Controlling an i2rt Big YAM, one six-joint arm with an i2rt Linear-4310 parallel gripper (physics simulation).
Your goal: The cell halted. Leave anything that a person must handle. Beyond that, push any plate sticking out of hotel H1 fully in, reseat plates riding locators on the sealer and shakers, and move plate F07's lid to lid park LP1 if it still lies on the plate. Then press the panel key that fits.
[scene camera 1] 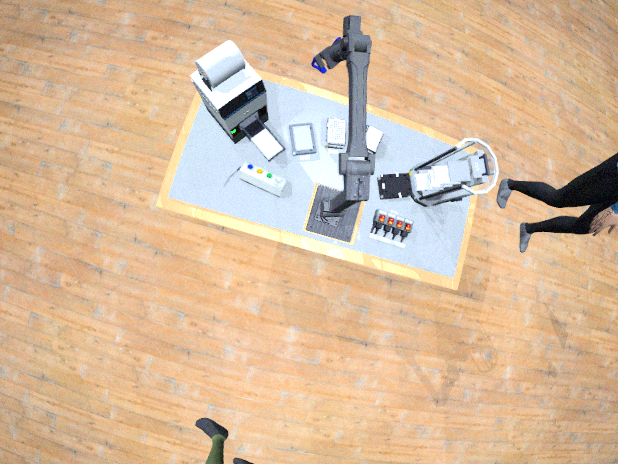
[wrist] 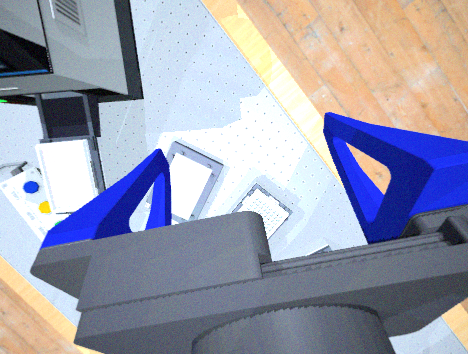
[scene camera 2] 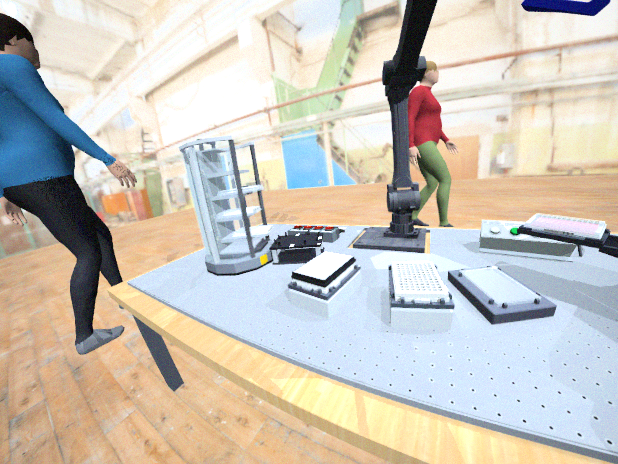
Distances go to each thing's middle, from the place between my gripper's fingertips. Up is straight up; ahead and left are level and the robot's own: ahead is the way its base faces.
Labels:
Right now the white well plate (scene camera 2: 413,280) is 9 cm behind my hand, 17 cm to the right of it and 36 cm below it. Round my hand: lid park (scene camera 2: 542,308) (18 cm behind, 2 cm to the right, 40 cm below); then sealer tray (wrist: 92,138) (28 cm behind, 15 cm to the left, 31 cm below); then pink plate (scene camera 2: 576,227) (30 cm behind, 12 cm to the left, 30 cm below).

